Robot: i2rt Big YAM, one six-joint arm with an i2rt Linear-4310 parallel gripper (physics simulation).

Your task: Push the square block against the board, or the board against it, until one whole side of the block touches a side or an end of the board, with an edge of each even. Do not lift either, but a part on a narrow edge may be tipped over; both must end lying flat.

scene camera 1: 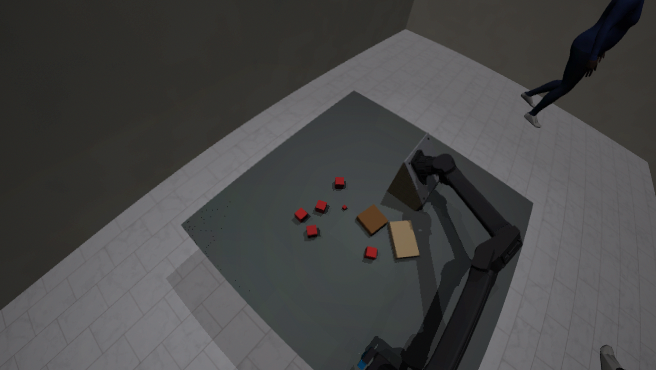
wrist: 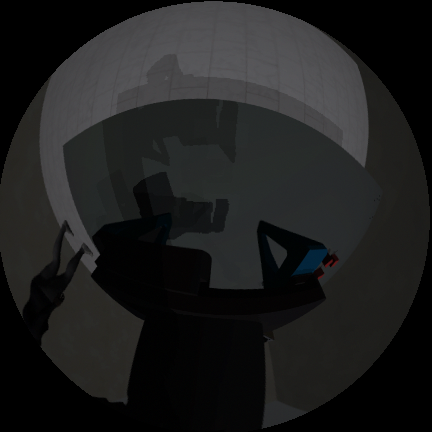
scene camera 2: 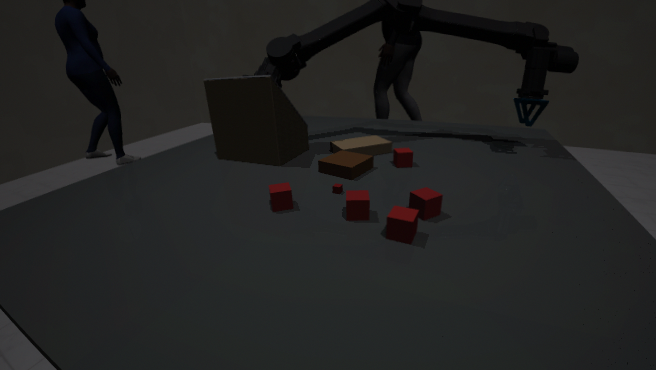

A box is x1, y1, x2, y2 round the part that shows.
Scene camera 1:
tan board: [387, 220, 419, 259], on the table
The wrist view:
my gripper: [90, 212, 326, 431]
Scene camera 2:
my gripper: [514, 68, 548, 126]
square brown block: [318, 150, 372, 179], on the table
tan board: [330, 135, 391, 155]
